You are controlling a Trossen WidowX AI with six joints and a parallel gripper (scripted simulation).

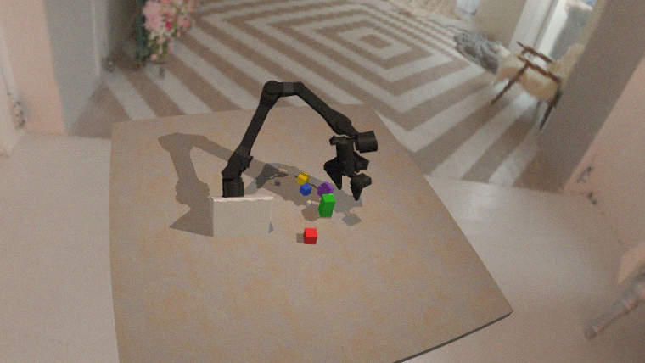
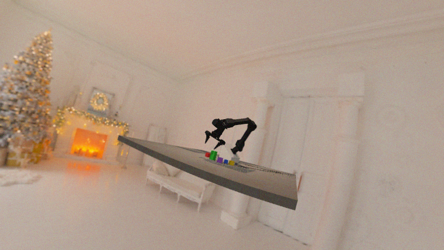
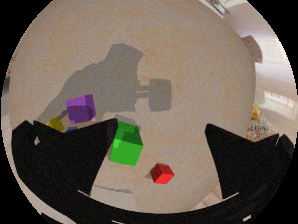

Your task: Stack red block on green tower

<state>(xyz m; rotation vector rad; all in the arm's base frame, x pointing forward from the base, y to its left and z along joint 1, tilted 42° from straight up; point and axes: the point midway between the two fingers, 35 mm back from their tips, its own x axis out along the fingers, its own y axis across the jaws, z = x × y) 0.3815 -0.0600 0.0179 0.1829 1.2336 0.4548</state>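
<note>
Right now the red block is 15 cm behind my gripper tip, 9 cm to the right of it and 9 cm below it. From my gripper tip the other things lie so: blue block (10 cm behind, 13 cm to the left, 9 cm below); purple block (3 cm behind, 11 cm to the left, 8 cm below); small white piece (10 cm behind, 7 cm to the left, 10 cm below).
</note>
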